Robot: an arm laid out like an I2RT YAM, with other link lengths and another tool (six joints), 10 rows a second.
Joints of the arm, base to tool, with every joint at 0 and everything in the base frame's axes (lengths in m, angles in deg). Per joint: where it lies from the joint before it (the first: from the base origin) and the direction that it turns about. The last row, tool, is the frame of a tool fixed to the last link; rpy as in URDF.
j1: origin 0 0 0.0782 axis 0 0 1
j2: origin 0.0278 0.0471 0.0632 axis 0 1 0
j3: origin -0.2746 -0.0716 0 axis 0 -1 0
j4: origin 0.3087 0.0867 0.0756 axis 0 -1 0
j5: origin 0.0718 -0.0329 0.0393 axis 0 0 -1
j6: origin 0.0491 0 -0.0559 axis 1 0 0
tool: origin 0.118 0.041 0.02 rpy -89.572 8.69 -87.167
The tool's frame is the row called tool.
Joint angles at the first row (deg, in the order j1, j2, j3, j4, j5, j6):
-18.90, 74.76, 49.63, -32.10, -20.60, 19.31
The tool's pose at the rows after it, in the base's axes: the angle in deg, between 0 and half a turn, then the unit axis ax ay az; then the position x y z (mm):
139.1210 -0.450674 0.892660 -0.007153 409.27 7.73 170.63
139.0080 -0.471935 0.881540 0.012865 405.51 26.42 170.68
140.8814 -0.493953 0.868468 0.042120 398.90 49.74 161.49
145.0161 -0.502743 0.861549 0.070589 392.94 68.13 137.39
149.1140 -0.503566 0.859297 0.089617 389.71 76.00 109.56
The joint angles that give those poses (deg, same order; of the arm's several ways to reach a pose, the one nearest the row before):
-16.97, 74.74, 49.65, -33.82, -23.84, 17.95
-15.00, 74.76, 49.67, -34.76, -25.21, 17.32
-12.12, 76.05, 49.87, -36.62, -25.87, 16.67
-9.23, 79.44, 49.89, -37.87, -25.04, 16.89
-7.73, 83.70, 49.89, -37.95, -23.97, 16.91

